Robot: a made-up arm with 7 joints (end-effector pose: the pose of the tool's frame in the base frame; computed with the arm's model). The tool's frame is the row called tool.
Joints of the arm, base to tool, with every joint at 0 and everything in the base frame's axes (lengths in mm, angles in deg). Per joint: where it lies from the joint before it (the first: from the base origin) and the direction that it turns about. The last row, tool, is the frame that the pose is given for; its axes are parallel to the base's.
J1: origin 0.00 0.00 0.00 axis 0 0.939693 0.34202
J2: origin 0.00 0.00 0.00 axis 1 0 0
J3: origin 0.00 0.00 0.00 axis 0 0 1
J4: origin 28.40 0.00 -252.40 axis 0 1 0
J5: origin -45.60 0.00 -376.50 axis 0 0 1
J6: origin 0.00 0.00 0.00 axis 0 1 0
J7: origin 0.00 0.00 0.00 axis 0 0 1
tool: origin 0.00 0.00 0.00
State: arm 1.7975 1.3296 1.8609 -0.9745 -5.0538 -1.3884 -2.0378
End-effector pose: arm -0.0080 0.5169 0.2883 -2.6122 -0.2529 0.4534
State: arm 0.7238 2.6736 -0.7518 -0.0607 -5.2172 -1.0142 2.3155
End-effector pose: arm 0.2872 0.3258 0.4577 0.4064 -1.4323 -0.0468
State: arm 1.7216 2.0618 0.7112 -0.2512 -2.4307 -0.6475 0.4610
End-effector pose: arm 0.1287 0.6049 0.1359 -0.1600 2.2887 -1.6104
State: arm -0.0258 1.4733 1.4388 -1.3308 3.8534 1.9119 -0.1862
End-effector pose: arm 0.0459 0.4209 0.3417 -1.6239 -1.1117 -1.9160
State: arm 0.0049 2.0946 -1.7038 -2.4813 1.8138 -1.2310 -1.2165
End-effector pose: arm -0.0406 0.1316 -0.2618 0.5067 -0.9360 -0.5943
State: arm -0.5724 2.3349 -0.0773 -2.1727 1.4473 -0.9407 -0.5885
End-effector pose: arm 0.3027 0.0079 0.2170 -0.5171 2.5542 1.6318
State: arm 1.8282 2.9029 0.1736 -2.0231 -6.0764 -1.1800 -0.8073
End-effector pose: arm 0.0425 0.1535 -0.3755 -1.6478 -1.2490 -2.0077
